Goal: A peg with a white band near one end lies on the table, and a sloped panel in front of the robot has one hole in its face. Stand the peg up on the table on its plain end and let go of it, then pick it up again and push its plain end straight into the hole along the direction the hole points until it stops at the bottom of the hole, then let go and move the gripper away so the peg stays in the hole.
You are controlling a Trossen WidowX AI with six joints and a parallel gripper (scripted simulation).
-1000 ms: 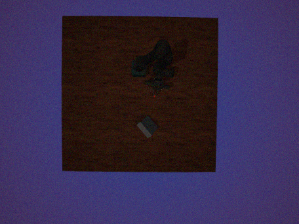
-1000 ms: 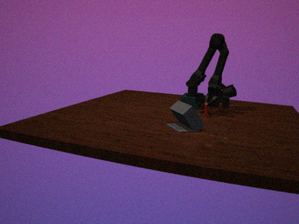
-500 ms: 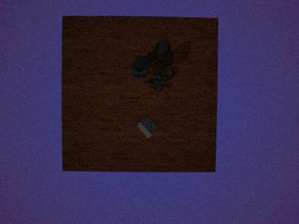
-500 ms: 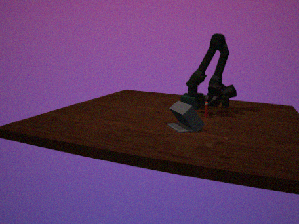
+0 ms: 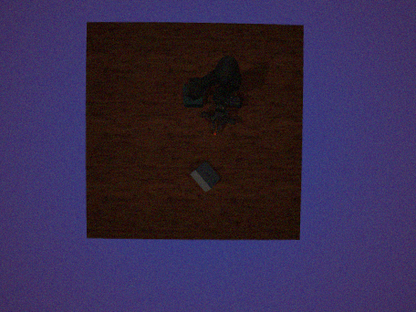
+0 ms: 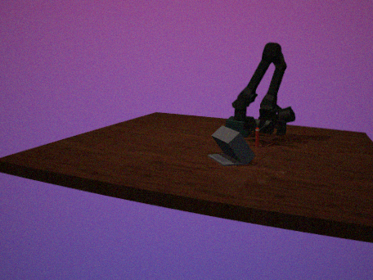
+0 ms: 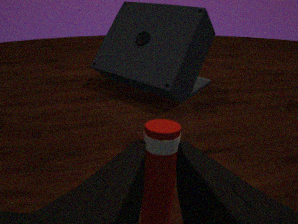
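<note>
Right now my gripper tip is 1 cm above the red peg. From my gripper tip the other things lie so: thin flat base plate 23 cm ahead, 11 cm to the right, 7 cm below; then grey sloped panel 22 cm ahead, 10 cm to the right, 2 cm below.
</note>
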